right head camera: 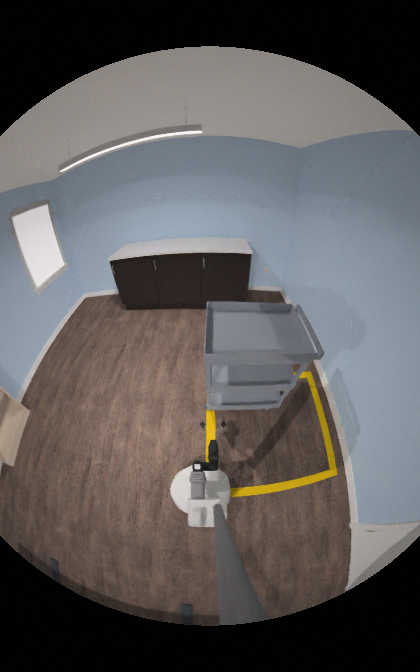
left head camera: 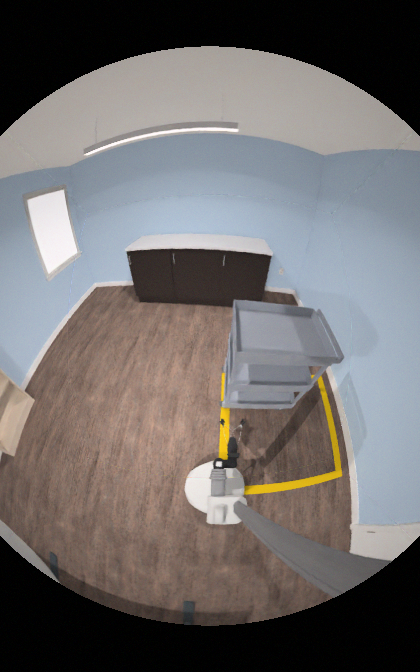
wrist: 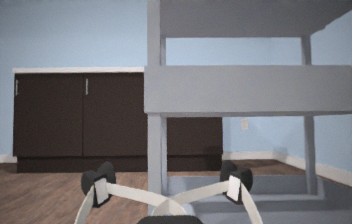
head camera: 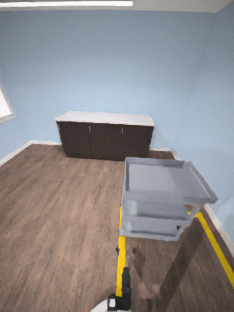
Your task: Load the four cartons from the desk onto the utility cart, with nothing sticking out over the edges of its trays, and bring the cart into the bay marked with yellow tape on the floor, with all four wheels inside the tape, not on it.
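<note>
The grey utility cart stands upright ahead and to the right. Its top tray is bare. Its near left corner overlaps the left strip of the yellow tape in the head views; the wheels are too hidden to place. My gripper is open and empty, low down on the near side of the cart by its left corner post, apart from it in the head views. The four cartons do not show in these views.
A dark cabinet with a white top stands against the far wall. The right wall runs close beside the bay. Light wooden furniture shows at the left edge.
</note>
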